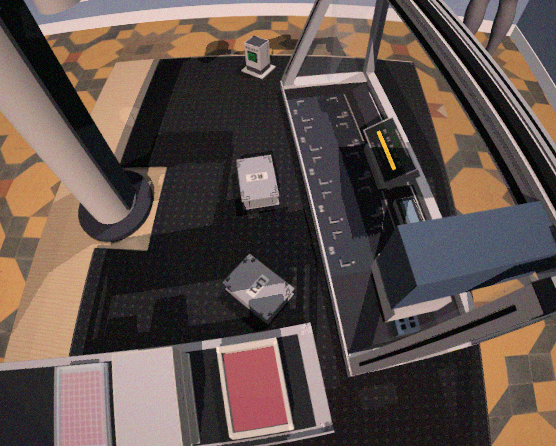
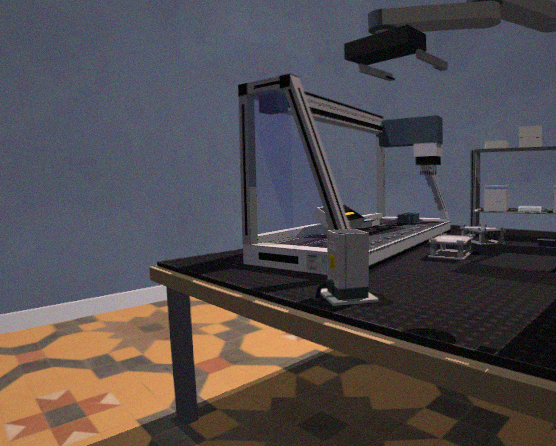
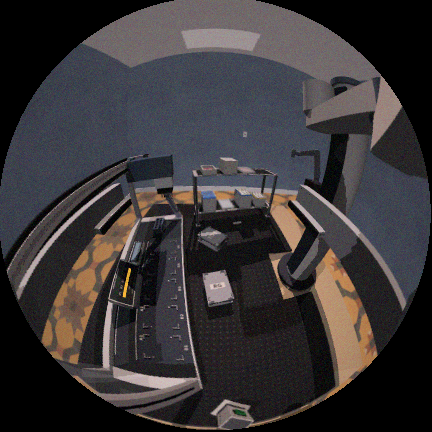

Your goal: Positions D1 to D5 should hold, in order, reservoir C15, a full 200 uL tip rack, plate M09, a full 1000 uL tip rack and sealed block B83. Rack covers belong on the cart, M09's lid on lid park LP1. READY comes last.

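Note:
My gripper (image 2: 419,73) (image 3: 207,190) is open and empty, high above the table. On the framed deck, positions D1 to D5 hold no labware. The cart (image 1: 315,380) (image 2: 475,190) (image 3: 196,200) bears on its top a red-filled reservoir (image 1: 255,387) (image 3: 208,170), a tall pale box (image 1: 145,395) (image 3: 228,165) and a pink gridded plate (image 1: 82,400) (image 3: 246,170). Its lower shelf holds a blue-topped box (image 3: 208,201), a flat white item (image 3: 226,204) and other boxes. Their labels are unreadable. Lid park LP1 (image 1: 245,285) (image 3: 212,237) bears no lid. A small box with a green panel (image 1: 257,55) (image 3: 234,416) stands at the table's end.
Stand RG (image 1: 257,192) (image 2: 451,240) (image 3: 217,280) is beside the deck. A tilted screen with a yellow bar (image 1: 387,150) (image 3: 127,282), a blue-grey head (image 1: 465,245) (image 2: 412,131) and the deck's uprights rise there. The arm's column (image 1: 100,150) stands opposite. A person's legs (image 1: 492,22) show beyond.

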